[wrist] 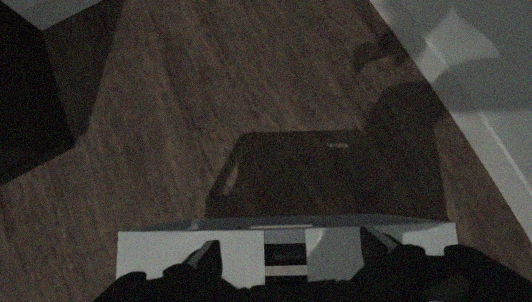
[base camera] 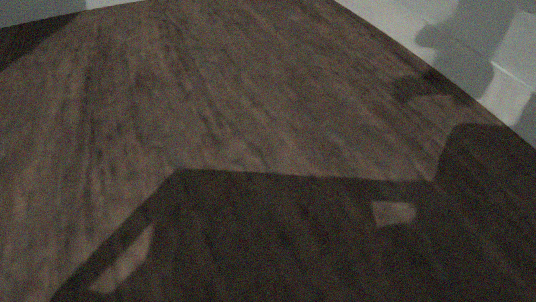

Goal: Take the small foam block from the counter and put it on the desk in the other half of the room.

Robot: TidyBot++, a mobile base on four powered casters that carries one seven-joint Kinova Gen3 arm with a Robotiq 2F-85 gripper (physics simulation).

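Places are measured from the arm's base along level axes (x right, y back, z down), in millimetres.
Pixels of known places: gripper, between the fingertips: (wrist: 290,249).
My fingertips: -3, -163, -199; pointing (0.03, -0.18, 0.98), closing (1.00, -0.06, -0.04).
Behind a point stands the place of what it marks, as x, y, z.
My gripper (wrist: 290,249) @(-3, -163, -199) is open in the wrist view, its two dark fingers wide apart above the pale top of my own base, with nothing between them. The foam block, the counter and the desk cannot be made out in either view.
Brown wood floor (base camera: 225,100) @(-66, -569, 396) (wrist: 165,100) @(-367, -528, 396) carries the robot's dark shadow. A pale wall (base camera: 520,45) @(488, -628, 249) (wrist: 500,85) @(569, -455, 211) runs along the right. A very dark block-like shape (wrist: 30,100) @(-730, -496, 263) stands at the left in the wrist view. My base's pale top (wrist: 242,255) lies below the fingers.
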